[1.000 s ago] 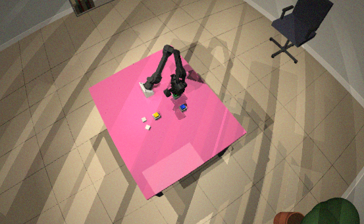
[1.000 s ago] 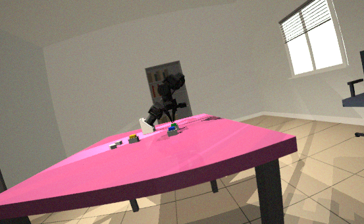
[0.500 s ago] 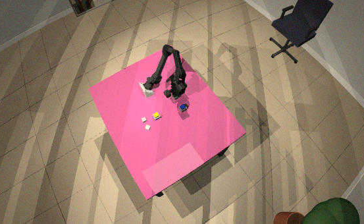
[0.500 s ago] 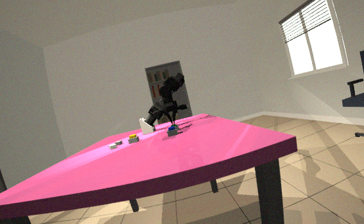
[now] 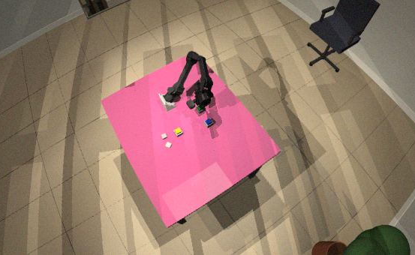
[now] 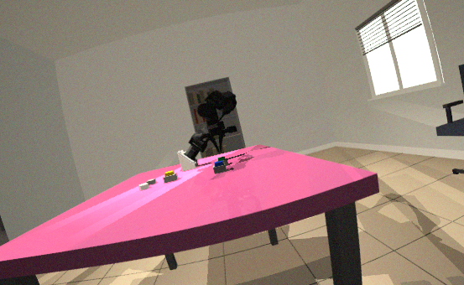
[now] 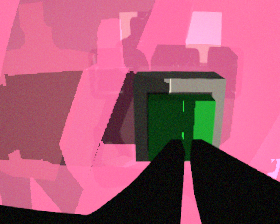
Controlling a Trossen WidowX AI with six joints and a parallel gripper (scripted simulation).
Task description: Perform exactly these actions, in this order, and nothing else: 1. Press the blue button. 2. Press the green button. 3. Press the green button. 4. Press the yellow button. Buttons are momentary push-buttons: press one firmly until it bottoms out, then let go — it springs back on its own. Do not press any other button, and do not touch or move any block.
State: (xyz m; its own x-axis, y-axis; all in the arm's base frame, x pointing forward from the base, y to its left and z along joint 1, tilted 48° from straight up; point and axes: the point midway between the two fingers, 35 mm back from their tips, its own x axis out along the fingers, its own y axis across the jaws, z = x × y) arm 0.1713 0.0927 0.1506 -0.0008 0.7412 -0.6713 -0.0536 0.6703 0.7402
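The green button lies 30 mm below my gripper tip. Round my gripper tip: grey block: 320 mm to the right, 60 mm ahead, 50 mm below; blue button: 120 mm ahead, 30 mm below, 10 mm to the right; yellow button: 220 mm to the right, 80 mm ahead, 30 mm below.
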